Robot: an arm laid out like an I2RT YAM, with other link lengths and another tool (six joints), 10 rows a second.
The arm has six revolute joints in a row. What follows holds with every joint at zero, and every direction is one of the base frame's.
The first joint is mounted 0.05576 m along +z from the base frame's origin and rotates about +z.
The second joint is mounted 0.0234 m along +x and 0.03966 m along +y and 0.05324 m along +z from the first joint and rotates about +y.
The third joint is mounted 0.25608 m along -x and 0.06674 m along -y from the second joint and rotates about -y.
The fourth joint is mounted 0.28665 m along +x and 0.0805 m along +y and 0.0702 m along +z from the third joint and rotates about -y.
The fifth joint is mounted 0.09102 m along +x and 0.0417 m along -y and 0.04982 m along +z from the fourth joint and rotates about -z.
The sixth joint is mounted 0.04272 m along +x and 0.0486 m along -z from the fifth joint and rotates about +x.
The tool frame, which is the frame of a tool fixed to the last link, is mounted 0.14 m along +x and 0.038 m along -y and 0.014 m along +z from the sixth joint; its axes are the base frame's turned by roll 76.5, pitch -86.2 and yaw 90 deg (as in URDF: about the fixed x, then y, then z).
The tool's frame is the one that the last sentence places.
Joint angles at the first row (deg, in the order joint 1, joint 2, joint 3, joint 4, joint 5, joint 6):
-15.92 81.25 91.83 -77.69 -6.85 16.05
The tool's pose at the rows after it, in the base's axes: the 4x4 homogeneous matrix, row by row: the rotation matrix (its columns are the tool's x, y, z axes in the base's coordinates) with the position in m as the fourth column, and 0 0 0 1 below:
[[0.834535, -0.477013, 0.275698, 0.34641], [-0.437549, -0.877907, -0.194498, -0.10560], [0.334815, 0.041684, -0.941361, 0.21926], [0, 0, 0, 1]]
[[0.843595, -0.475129, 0.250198, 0.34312], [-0.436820, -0.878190, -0.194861, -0.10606], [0.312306, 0.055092, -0.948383, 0.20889], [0, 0, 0, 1]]
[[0.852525, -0.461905, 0.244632, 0.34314], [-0.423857, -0.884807, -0.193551, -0.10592], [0.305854, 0.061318, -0.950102, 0.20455], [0, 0, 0, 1]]
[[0.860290, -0.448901, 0.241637, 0.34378], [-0.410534, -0.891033, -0.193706, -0.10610], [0.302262, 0.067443, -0.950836, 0.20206], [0, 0, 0, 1]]
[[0.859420, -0.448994, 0.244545, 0.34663], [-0.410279, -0.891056, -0.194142, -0.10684], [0.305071, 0.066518, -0.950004, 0.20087], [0, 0, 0, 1]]
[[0.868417, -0.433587, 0.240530, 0.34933], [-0.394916, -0.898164, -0.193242, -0.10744], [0.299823, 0.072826, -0.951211, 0.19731], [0, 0, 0, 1]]
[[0.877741, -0.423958, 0.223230, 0.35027], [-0.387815, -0.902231, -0.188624, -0.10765], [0.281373, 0.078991, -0.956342, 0.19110], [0, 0, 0, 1]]
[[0.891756, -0.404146, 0.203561, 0.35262], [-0.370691, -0.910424, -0.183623, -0.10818], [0.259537, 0.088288, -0.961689, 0.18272], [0, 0, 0, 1]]
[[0.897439, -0.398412, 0.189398, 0.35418], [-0.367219, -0.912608, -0.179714, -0.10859], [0.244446, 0.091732, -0.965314, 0.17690], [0, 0, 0, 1]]
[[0.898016, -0.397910, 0.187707, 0.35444], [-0.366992, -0.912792, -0.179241, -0.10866], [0.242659, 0.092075, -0.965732, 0.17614], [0, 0, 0, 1]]
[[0.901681, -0.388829, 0.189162, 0.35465], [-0.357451, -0.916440, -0.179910, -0.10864], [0.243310, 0.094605, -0.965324, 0.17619], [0, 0, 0, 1]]
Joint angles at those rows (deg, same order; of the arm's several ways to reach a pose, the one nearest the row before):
-15.92 81.25 90.15 -77.60 -6.85 14.94
-15.92 81.36 88.60 -77.45 -6.44 14.74
-15.92 81.47 87.94 -77.23 -6.46 13.87
-15.92 81.69 87.70 -77.14 -6.44 12.99
-15.92 82.04 87.70 -76.62 -6.46 12.99
-15.92 82.74 87.70 -76.40 -6.48 11.99
-15.92 83.75 87.70 -76.60 -6.48 11.44
-15.92 85.16 87.70 -76.66 -6.48 10.26
-15.92 86.15 87.70 -76.62 -6.48 9.98
-15.92 86.28 87.70 -76.60 -6.48 9.96
-15.92 86.28 87.70 -76.64 -6.48 9.37

